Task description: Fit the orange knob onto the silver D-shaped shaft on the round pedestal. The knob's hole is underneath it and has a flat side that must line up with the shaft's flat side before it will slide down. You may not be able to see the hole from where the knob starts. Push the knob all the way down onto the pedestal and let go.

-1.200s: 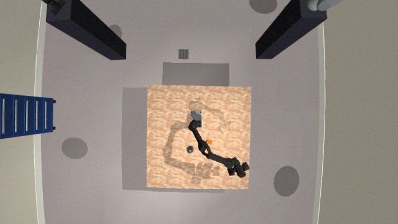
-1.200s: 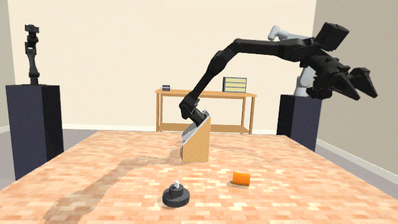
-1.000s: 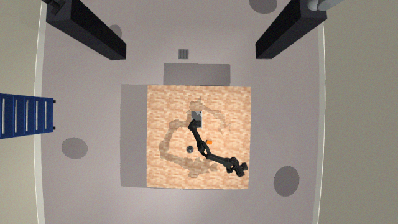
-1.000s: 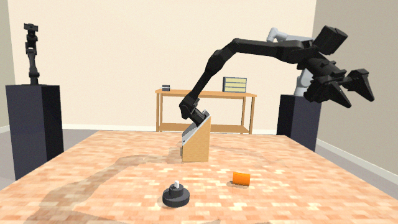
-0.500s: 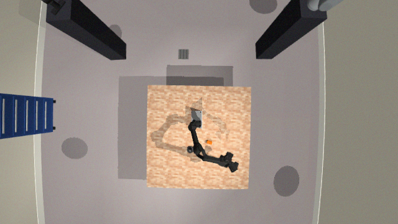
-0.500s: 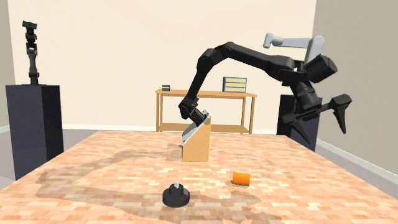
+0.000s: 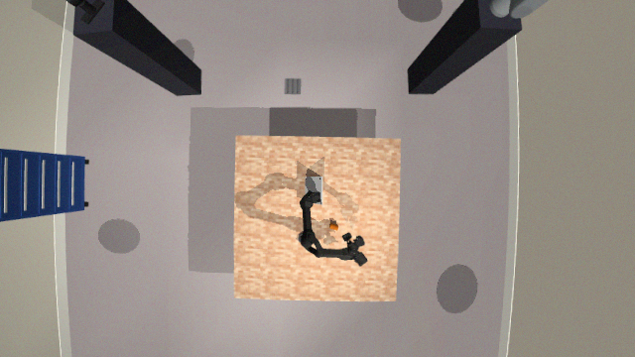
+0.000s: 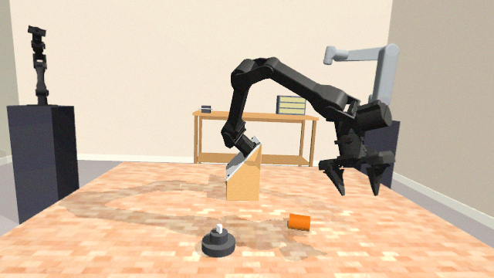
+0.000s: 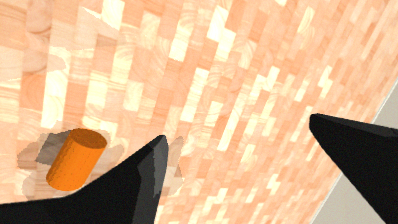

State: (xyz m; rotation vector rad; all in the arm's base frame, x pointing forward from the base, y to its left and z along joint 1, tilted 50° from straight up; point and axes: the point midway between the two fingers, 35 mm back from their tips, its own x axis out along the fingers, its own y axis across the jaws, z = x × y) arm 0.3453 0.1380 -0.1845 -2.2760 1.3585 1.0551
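My gripper tip is 12 cm above the orange knob, 10 cm to the left of it and 10 cm past it. Also, from my gripper tip: round pedestal (35 cm to the right, 11 cm below, 2 cm behind).
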